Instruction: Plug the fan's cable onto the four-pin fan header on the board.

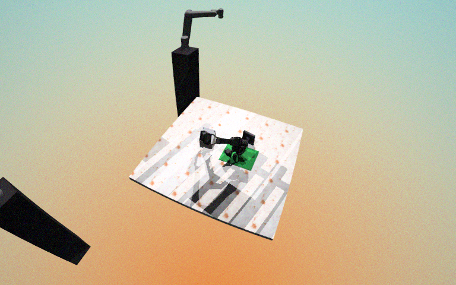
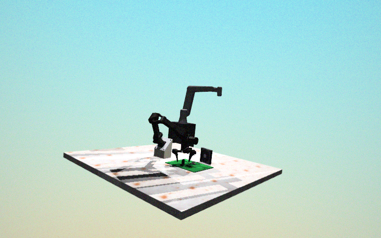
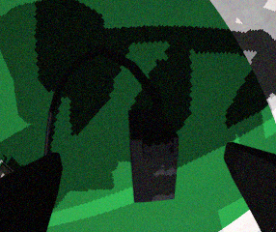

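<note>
My gripper tip is now 3 cm short of the green board, 4 cm to the right of it and 3 cm above it. Also, from my gripper tip: dark fan plug (right at my gripper tip); then black fan (4 cm ahead, 22 cm to the left, 4 cm above).
</note>
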